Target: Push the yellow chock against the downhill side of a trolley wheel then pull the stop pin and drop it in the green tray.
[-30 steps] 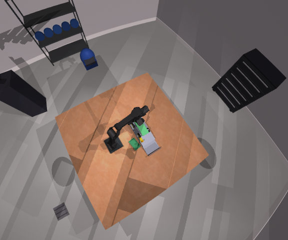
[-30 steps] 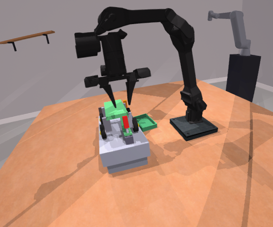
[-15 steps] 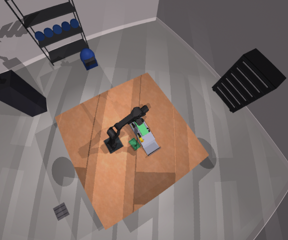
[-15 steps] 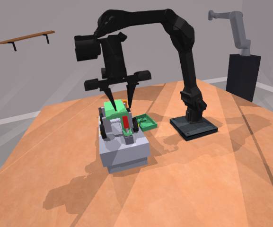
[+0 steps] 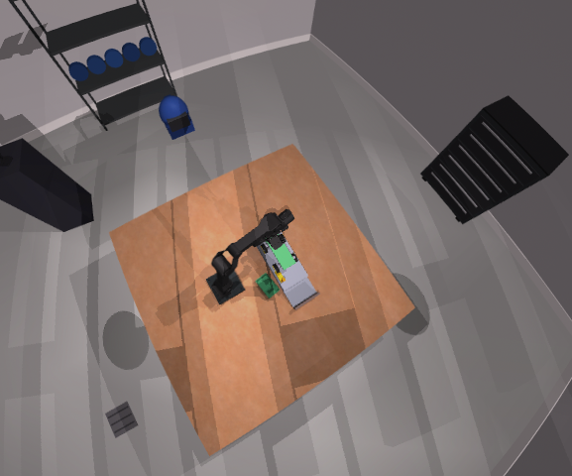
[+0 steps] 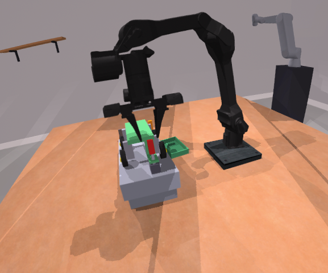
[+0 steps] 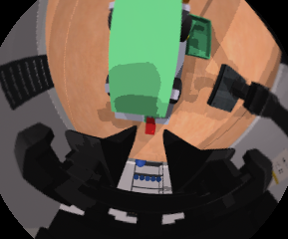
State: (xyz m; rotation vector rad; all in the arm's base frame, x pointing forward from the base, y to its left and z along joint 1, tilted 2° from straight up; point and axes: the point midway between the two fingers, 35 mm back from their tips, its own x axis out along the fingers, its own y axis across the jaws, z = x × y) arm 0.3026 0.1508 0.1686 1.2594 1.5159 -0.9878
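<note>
Now: the red-headed stop pin 10 mm to the left of my gripper tip and 40 mm below it. Also, from my gripper tip: yellow chock 210 mm to the right, 90 mm below; then green-topped trolley 40 mm ahead, 100 mm to the right, 60 mm below.
</note>
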